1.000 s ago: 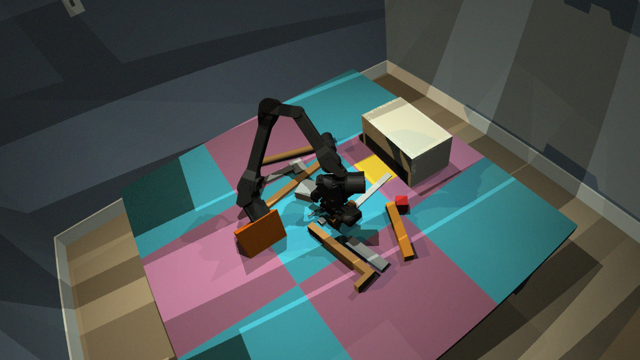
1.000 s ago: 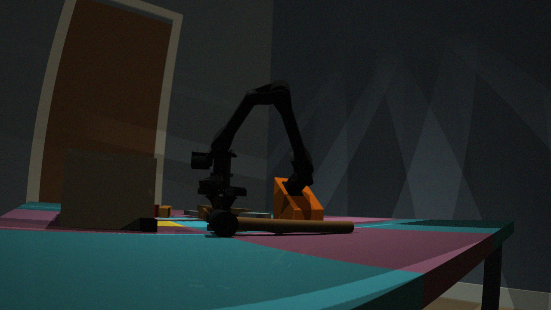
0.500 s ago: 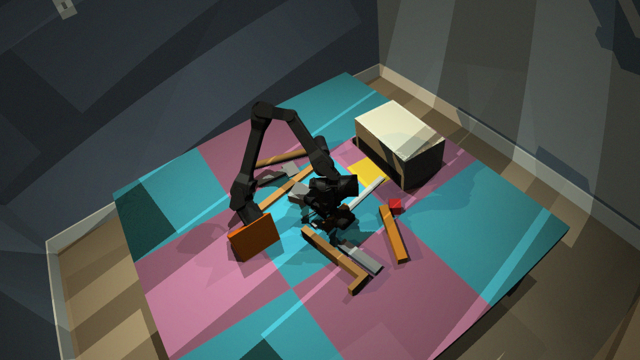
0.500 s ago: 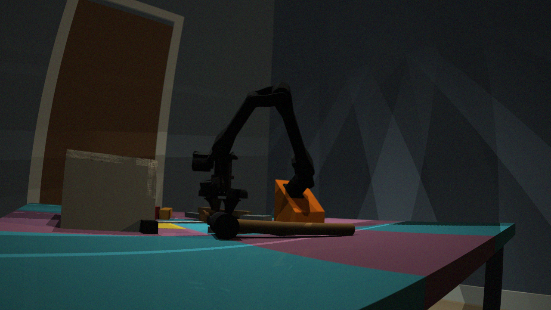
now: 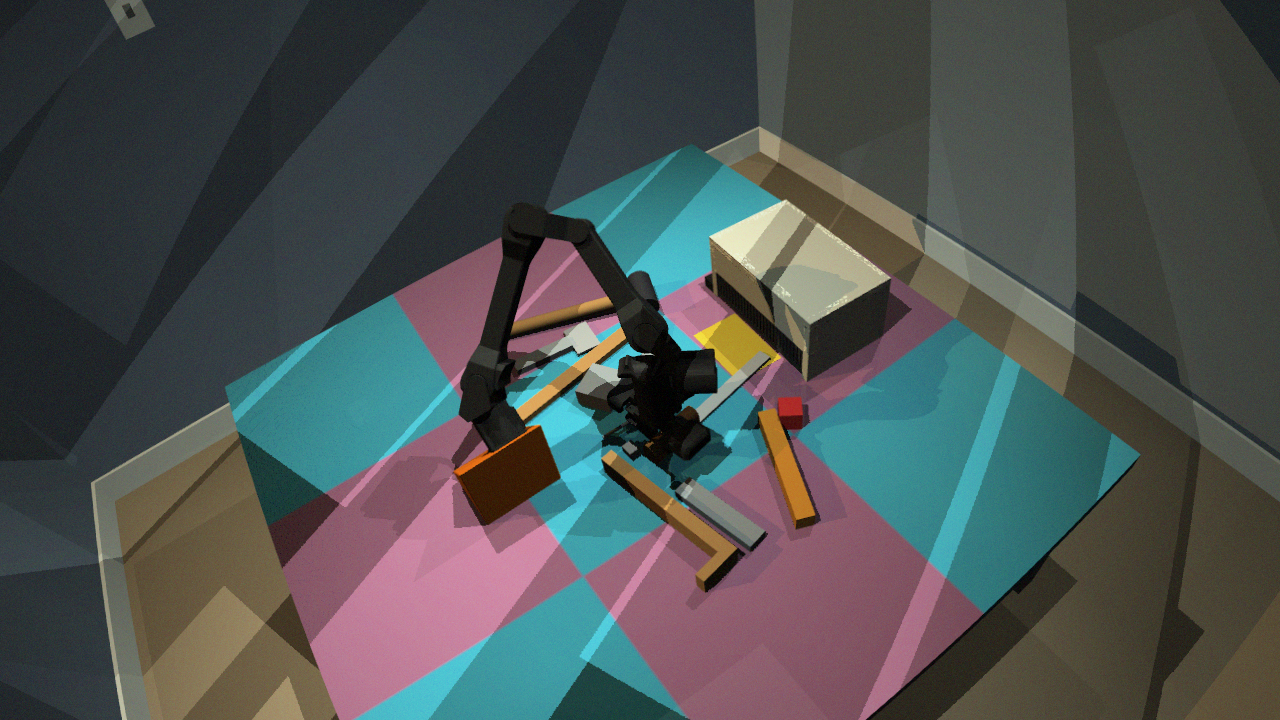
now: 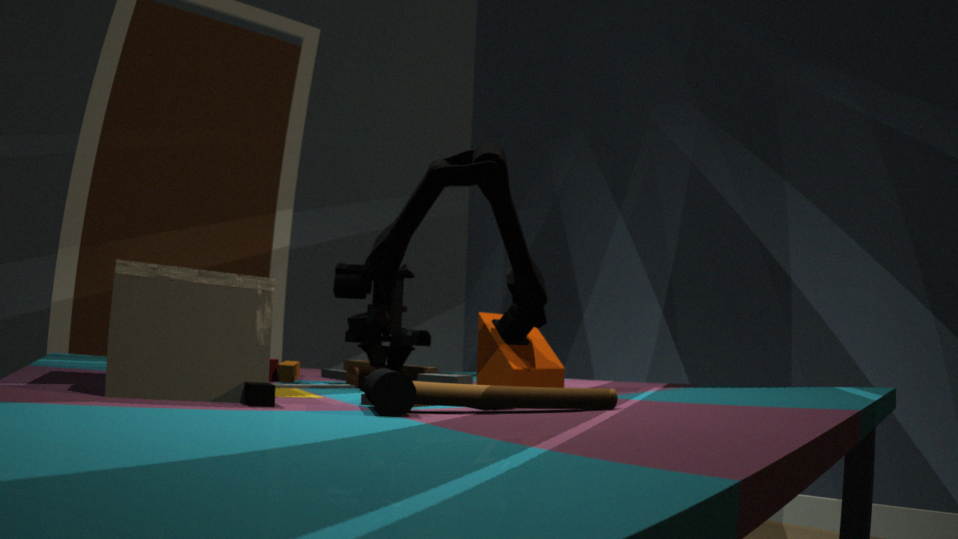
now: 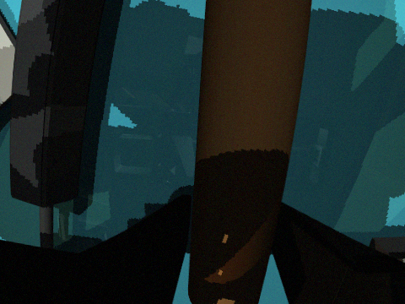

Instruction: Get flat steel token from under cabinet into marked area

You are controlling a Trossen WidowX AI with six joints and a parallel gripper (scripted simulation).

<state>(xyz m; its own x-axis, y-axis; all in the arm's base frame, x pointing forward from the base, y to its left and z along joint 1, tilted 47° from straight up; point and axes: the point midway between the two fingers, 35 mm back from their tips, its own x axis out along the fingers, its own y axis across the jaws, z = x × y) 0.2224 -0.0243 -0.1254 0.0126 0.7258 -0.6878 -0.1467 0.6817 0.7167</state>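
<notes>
Now: gripper tip 40 mm past the small grey cube and 30 mm to the right of it. The rest, counted from my gripper tip: grey bar 10 mm behind, 170 mm to the right; then screwdriver 80 mm to the left; then grey block 10 mm behind, 170 mm to the left, 10 mm above.
</notes>
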